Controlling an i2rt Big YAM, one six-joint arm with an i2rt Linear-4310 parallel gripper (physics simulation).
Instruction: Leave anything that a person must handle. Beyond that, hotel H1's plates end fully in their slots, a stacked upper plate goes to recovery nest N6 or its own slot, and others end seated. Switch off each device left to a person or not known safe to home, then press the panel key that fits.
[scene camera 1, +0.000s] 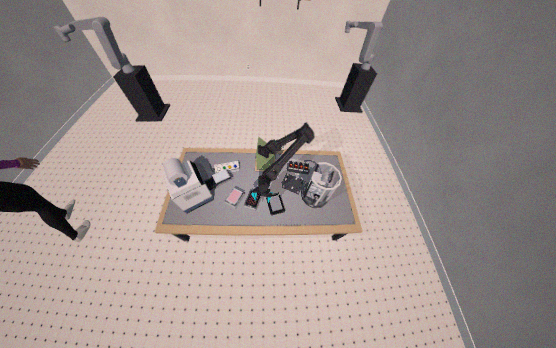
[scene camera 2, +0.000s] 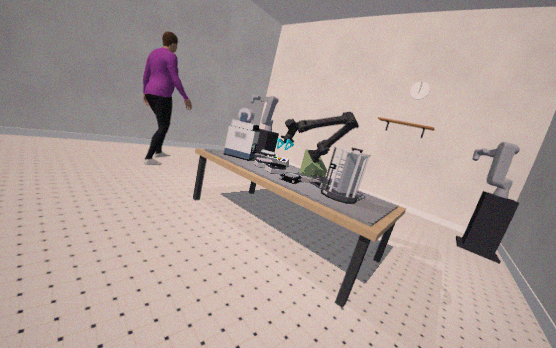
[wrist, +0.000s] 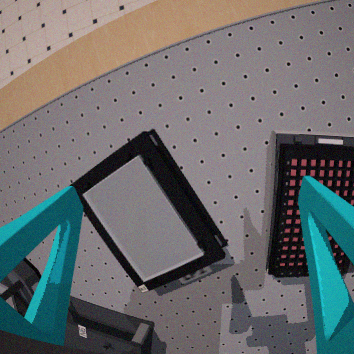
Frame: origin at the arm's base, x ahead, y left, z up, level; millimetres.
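Seen in the pictures: gripper, fingertip midpoint: (scene camera 1: 262, 201) (scene camera 2: 281, 149) (wrist: 185, 192); arm's base at its link origin: (scene camera 1: 262, 152) (scene camera 2: 312, 156).
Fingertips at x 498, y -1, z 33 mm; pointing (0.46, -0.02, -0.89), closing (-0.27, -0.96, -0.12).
Note:
Pixels of each thing's middle, then the offset from my fingertips to it. "spot": a spot on its surface instead.
- black frame at the middle of its body: (wrist: 145, 217) (scene camera 2: 291, 177) (scene camera 1: 275, 203) 58 mm back, 111 mm left, 186 mm down
- pink plate at the middle of its body: (scene camera 1: 234, 196) 113 mm back, 232 mm right, 146 mm down
- panel strip with coloured keys, surface spot: (scene camera 1: 230, 166) spot: 409 mm back, 296 mm right, 137 mm down
- white device at a spot on its surface: (scene camera 1: 189, 196) spot: 35 mm back, 534 mm right, 5 mm up
- dark board at the middle of its body: (wrist: 96, 345) (scene camera 2: 321, 181) (scene camera 1: 293, 183) 246 mm back, 277 mm left, 170 mm down
My gripper (scene camera 1: 261, 196) (scene camera 2: 285, 144) (wrist: 185, 192) is open and empty, above the front middle of the table. Below it, a black frame (wrist: 182, 200) with a pale grey rectangle inside lies at an angle. A black tray or plate with rows of pink wells (scene camera 1: 252, 202) (wrist: 295, 217) lies beside it, partly behind one finger in the wrist view. A pink plate (scene camera 1: 234, 196) in a pale holder lies further left. The round hotel (scene camera 1: 316, 192) (scene camera 2: 352, 172) stands at the table's right. A panel strip with coloured keys (scene camera 1: 230, 166) lies at the back left. Slot and nest labels are unreadable.
A white device (scene camera 1: 189, 196) (scene camera 2: 241, 140) stands at the left table end. A green wedge (scene camera 1: 265, 156) (scene camera 2: 311, 166) stands at the back. A row of red-marked units (scene camera 1: 298, 166) and a dark board (scene camera 1: 294, 183) lie near the hotel. A person (scene camera 2: 161, 75) stands beyond the table.

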